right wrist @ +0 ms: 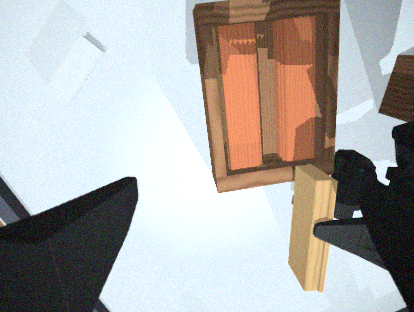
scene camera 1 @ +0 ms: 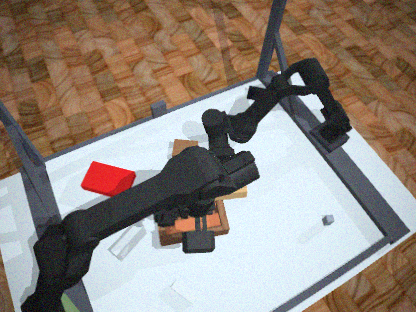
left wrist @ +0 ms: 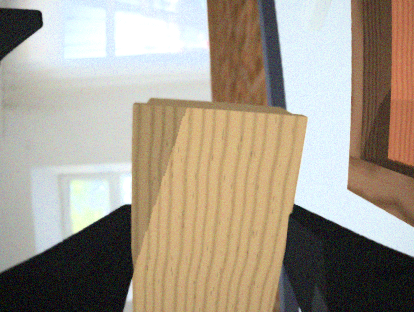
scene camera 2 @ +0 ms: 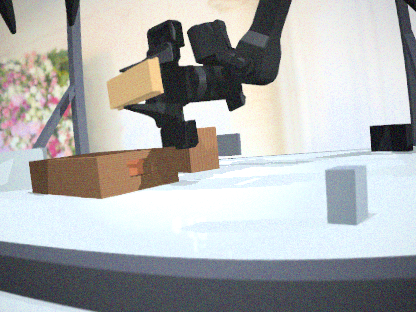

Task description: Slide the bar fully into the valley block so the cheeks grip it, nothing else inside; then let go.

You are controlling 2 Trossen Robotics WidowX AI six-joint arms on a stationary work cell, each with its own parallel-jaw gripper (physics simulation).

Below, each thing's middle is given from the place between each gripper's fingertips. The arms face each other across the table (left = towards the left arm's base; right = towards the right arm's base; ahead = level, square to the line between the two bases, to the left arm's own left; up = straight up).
Labels:
Now: the pale wooden bar (scene camera 2: 143,81) 2 cm behind my right hand, 12 cm to the left of it and 10 cm below it. The rest, counted from my right hand: small grey cube (scene camera 2: 346,185) 19 cm ahead, 36 cm to the left, 22 cm below; then red flat block (scene camera 1: 103,179) 31 cm behind, 10 cm to the right, 22 cm below.
I see my left gripper 20 mm to the right of the pale wooden bar. The rest, counted from my left hand: small grey cube: 210 mm ahead, 250 mm to the left, 120 mm below; then red flat block: 280 mm behind, 210 mm to the right, 120 mm below.

